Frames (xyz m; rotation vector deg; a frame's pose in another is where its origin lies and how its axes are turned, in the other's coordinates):
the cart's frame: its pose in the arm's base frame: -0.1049 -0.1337 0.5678 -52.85 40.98 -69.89
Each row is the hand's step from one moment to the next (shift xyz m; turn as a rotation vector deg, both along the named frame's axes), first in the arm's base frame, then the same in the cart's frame.
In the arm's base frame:
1: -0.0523 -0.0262 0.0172 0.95 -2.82 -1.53
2: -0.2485 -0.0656 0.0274 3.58 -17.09 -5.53
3: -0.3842 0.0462 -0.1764 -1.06 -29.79 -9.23
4: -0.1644 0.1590 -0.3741 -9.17 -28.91 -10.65
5: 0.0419 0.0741 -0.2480 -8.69 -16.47 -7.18
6: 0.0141 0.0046 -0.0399 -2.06 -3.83 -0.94
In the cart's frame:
1: 0.0146 -0.0414 -0.0423 2.93 1.55 -0.46
2: 0.0108 -0.1437 -0.2145 17.34 5.11 -2.92
3: -0.1318 -0.0164 -0.4040 28.66 5.20 -11.19
4: -0.1984 0.2687 -0.2841 26.02 2.80 -18.66
5: -0.0683 0.2448 -0.0646 14.05 0.99 -14.14
6: -0.0023 0.0421 -0.0055 3.27 -0.43 -2.98

